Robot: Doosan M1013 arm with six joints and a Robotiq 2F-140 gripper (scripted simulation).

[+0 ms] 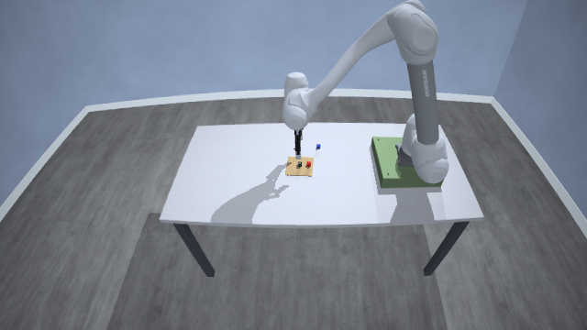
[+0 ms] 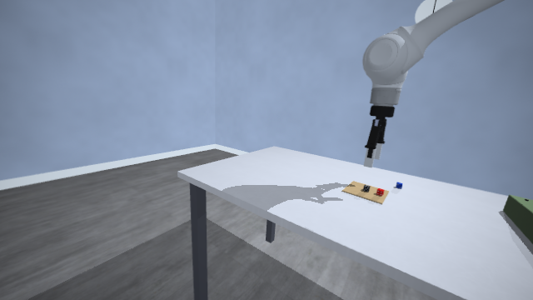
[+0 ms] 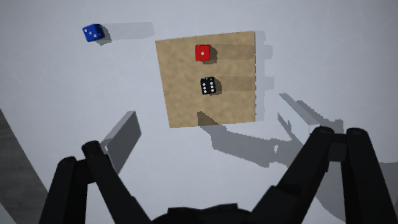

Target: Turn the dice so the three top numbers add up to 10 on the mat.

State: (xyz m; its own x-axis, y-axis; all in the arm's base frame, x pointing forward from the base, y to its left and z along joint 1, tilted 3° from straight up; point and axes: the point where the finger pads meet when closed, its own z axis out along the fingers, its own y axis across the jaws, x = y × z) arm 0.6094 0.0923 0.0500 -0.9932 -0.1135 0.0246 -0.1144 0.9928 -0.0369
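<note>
Now: the blue die 80 mm behind my hand, 160 mm to the right of it and 120 mm below it. The rest, counted from my hand: black die: 120 mm below; tan mat: 130 mm below; red die: 50 mm behind, 120 mm below.
</note>
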